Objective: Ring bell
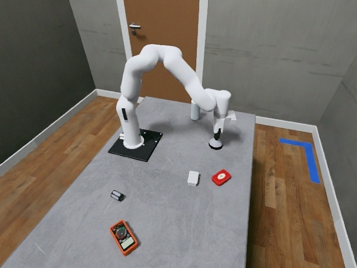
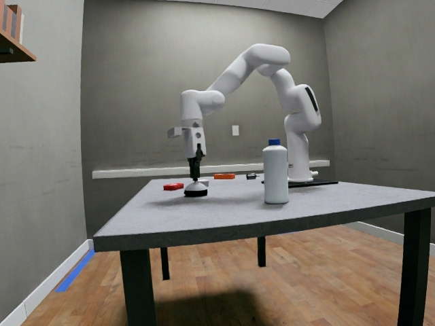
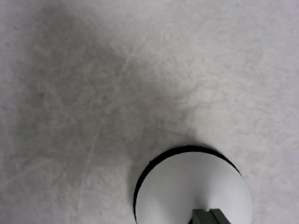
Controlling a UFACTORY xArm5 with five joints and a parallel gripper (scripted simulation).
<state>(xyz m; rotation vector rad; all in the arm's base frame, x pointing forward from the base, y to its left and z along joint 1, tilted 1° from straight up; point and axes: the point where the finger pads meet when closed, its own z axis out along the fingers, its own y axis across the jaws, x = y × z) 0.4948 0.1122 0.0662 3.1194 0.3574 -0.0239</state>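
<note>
The button is 3 cm below my hand. Also, from my hand: red box 25 cm to the right, 7 cm below, 7 cm ahead; then white box 29 cm to the right, 8 cm behind, 7 cm below; then bell 4 cm below.
</note>
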